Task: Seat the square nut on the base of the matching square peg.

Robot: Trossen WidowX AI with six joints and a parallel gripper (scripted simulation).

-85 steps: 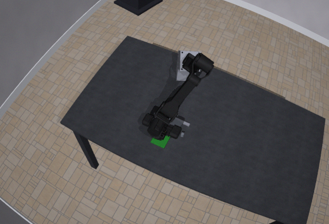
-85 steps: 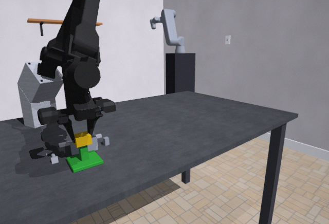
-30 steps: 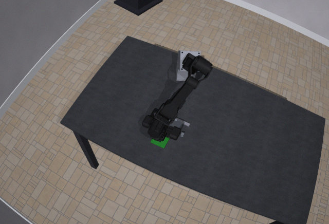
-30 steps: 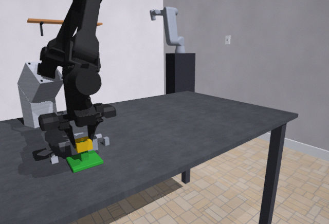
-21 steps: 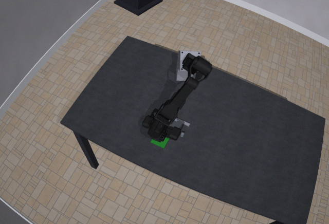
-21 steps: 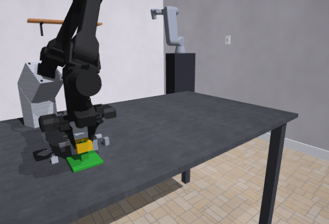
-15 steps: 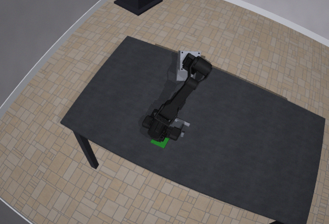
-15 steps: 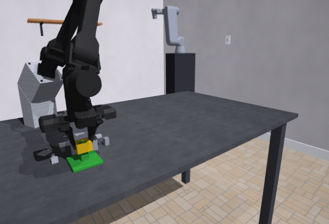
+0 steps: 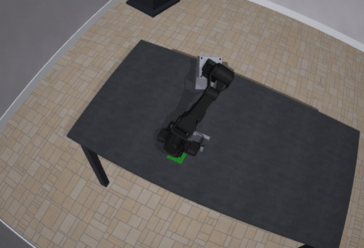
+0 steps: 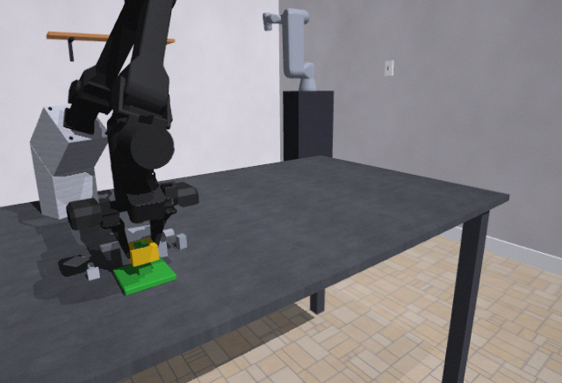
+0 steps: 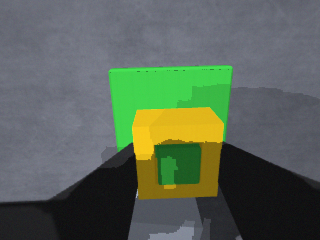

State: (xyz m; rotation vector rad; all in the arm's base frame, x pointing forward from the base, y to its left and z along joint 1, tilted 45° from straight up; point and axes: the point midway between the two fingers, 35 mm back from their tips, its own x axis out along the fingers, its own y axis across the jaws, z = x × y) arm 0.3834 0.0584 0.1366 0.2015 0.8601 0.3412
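The grey square nut is 100 mm behind my hand and 60 mm below it. The rest, counted from my hand: flat tile: 110 mm to the right, 100 mm behind, 70 mm below.
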